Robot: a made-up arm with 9 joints. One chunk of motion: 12 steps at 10 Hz.
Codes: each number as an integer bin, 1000 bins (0 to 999) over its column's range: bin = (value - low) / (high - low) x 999, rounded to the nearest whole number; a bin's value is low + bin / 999 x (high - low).
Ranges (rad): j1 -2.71..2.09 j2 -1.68..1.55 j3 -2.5..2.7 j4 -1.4..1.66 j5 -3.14..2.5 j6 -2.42..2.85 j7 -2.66..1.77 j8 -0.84..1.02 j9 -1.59..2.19
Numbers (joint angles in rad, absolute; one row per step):
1: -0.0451 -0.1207 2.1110 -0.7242 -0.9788 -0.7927 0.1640 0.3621 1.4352
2: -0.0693 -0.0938 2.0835 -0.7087 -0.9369 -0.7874 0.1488 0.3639 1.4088
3: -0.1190 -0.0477 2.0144 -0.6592 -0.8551 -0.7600 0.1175 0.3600 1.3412
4: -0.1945 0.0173 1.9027 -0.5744 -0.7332 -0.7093 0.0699 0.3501 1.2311
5: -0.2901 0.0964 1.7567 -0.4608 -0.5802 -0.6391 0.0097 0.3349 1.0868
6: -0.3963 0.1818 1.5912 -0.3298 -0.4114 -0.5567 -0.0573 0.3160 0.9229
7: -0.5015 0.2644 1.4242 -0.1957 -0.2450 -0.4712 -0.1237 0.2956 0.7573
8: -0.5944 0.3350 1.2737 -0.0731 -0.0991 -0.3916 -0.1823 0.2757 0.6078
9: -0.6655 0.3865 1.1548 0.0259 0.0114 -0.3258 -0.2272 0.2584 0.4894
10: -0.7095 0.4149 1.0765 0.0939 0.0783 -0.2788 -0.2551 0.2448 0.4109
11: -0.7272 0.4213 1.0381 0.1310 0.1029 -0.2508 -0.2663 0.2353 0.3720
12: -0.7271 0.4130 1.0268 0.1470 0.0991 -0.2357 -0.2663 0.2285 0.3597
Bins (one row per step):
1: 555 482 886 221 383 308 637 646 800
2: 550 491 881 226 390 309 633 647 793
3: 539 505 867 242 405 315 626 645 775
4: 524 525 846 270 426 324 616 639 746
5: 504 549 818 307 453 338 602 631 707
6: 482 576 786 349 483 353 587 621 664
7: 460 601 754 393 513 369 572 610 620
8: 440 623 725 433 539 385 559 599 581
9: 426 639 702 466 558 397 549 590 550
10: 416 648 687 488 570 406 542 583 529
11: 413 650 680 500 574 411 540 578 519
12: 413 647 678 505 574 414 540 574 515

